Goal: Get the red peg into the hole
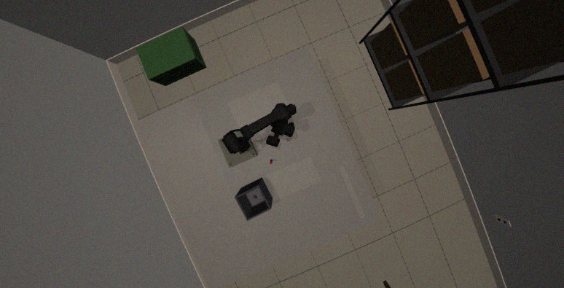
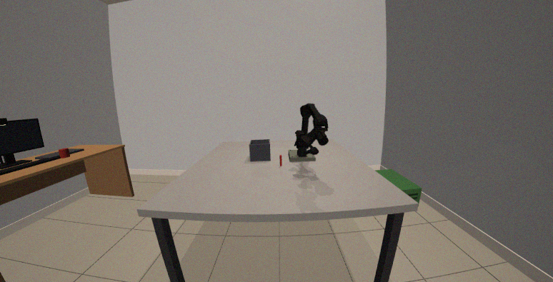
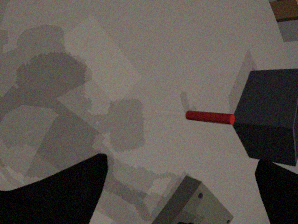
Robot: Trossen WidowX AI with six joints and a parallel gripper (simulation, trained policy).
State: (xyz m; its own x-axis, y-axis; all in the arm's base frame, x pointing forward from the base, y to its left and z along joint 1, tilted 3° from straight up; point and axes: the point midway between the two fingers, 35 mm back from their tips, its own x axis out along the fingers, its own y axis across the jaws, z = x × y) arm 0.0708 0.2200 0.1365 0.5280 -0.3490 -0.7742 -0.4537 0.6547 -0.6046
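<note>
Right now the red peg is 100 mm ahead of my gripper tip, 120 mm to the right of it and 100 mm below it.
</note>
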